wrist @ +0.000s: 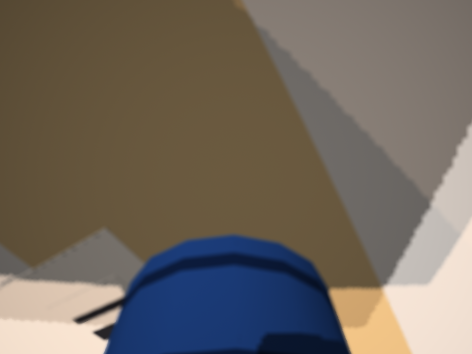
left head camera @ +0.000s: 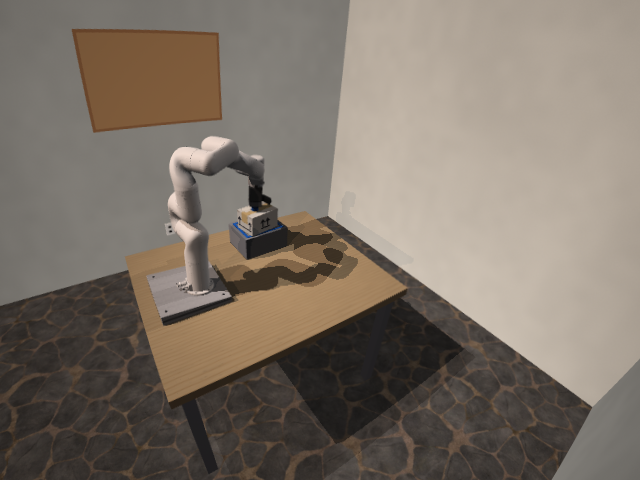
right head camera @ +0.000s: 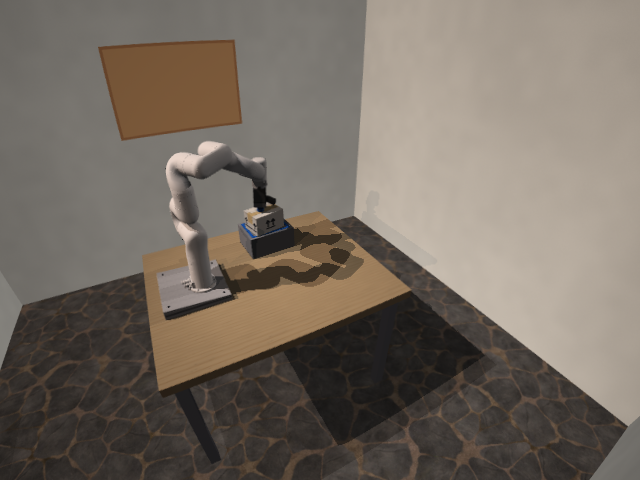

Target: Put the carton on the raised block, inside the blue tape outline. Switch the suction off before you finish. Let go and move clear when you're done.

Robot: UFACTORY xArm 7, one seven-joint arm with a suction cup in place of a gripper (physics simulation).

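Places are measured from the arm's base along level axes (x left, y back, z up), in millimetres.
Pixels of known places: end effector, tool point: (wrist: 225,266) (left head camera: 254,211) (right head camera: 260,212); arm's base, origin of the base link: (left head camera: 199,286) (right head camera: 202,284).
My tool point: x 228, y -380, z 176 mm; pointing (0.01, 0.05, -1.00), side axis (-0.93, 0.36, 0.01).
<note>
Ahead of a thing's pixels: the offset from my tool point to its top centre. "pt": to the spot under its first point. Level surfaces: height alone.
A white carton @(dx +1, dy -17, dz +12 mm) (left head camera: 257,226) (right head camera: 264,224) with tan tape and black arrow marks stands upright at the dark grey raised block @(dx +14, dy -24, dz -93 mm) (left head camera: 267,244) (right head camera: 274,244). Its underside looks level with the block's top; a thin gap cannot be ruled out. The blue tape outline @(pt dx -48, dy -121, dz -94 mm) (left head camera: 279,226) (right head camera: 287,226) shows along the carton's near sides, and its far sides are hidden. My suction gripper (left head camera: 254,208) (right head camera: 260,209) is upright, its cup against the carton's top and holding it. In the wrist view the blue cup (wrist: 232,305) covers part of the carton's taped top @(pt dx -9, dy -35, dz +12 mm) (wrist: 200,125).
The block stands near the back edge of the wooden table @(dz -214 mm) (left head camera: 289,315) (right head camera: 289,315). The arm's grey base plate (left head camera: 175,302) (right head camera: 180,299) is at the table's left. Walls stand behind and to the right, with a brown board (left head camera: 149,80) (right head camera: 173,87) on the back wall.
</note>
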